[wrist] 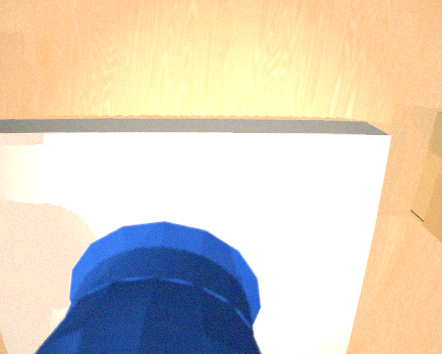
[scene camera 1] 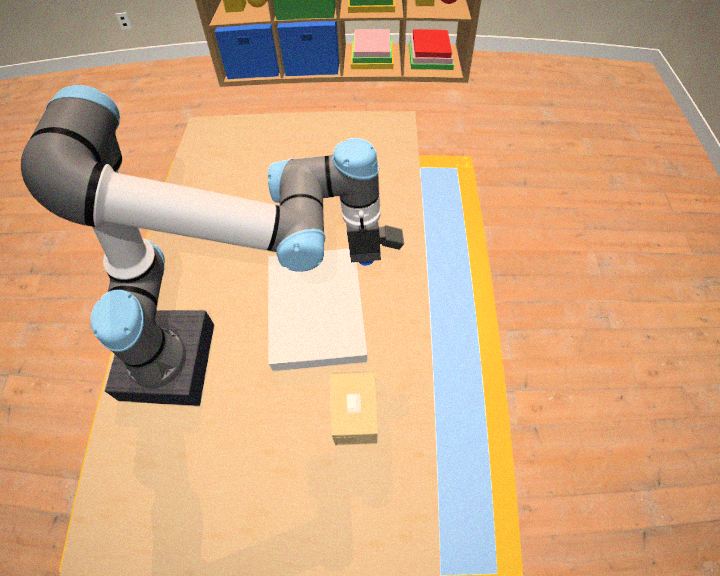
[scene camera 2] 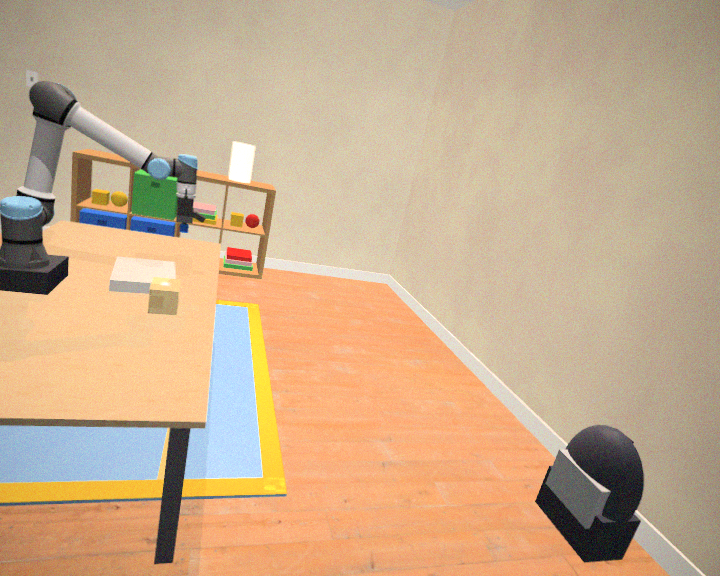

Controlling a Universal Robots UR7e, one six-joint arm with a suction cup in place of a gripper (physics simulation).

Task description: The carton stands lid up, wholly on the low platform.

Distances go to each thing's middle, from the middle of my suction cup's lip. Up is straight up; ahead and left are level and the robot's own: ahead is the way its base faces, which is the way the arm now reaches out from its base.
Scene:
My suction cup is 230 mm above the low white platform (scene camera 1: 315, 319), 140 mm past it and 10 mm to the right of it. Round my suction cup: tan carton (scene camera 2: 164, 292) 280 mm to the right, 200 mm below, 50 mm behind.

